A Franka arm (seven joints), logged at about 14 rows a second.
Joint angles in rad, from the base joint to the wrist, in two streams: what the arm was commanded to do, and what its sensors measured. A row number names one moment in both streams.
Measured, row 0:
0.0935, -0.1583, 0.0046, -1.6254, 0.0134, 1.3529, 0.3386
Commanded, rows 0 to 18:
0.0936, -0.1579, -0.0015, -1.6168, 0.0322, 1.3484, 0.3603
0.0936, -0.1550, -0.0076, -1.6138, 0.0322, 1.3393, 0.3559
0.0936, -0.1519, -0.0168, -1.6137, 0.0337, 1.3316, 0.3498
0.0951, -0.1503, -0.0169, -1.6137, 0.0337, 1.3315, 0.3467
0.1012, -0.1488, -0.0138, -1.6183, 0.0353, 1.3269, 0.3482
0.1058, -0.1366, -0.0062, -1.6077, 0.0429, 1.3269, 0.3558
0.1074, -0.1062, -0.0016, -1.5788, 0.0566, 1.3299, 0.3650
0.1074, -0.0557, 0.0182, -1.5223, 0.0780, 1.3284, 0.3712
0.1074, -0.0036, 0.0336, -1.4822, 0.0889, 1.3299, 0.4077
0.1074, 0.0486, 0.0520, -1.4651, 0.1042, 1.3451, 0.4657
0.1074, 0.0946, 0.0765, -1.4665, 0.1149, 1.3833, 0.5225
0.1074, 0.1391, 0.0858, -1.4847, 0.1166, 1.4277, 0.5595
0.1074, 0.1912, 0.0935, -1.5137, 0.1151, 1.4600, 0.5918
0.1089, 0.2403, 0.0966, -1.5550, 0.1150, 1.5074, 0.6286
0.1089, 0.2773, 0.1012, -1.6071, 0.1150, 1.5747, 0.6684
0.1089, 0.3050, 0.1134, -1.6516, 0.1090, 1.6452, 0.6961
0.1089, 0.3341, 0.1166, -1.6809, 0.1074, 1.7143, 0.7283
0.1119, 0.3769, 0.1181, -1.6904, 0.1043, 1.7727, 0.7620
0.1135, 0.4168, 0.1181, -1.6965, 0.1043, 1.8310, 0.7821
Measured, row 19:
0.1078, 0.3829, 0.1150, -1.6788, 0.0931, 1.7566, 0.7158
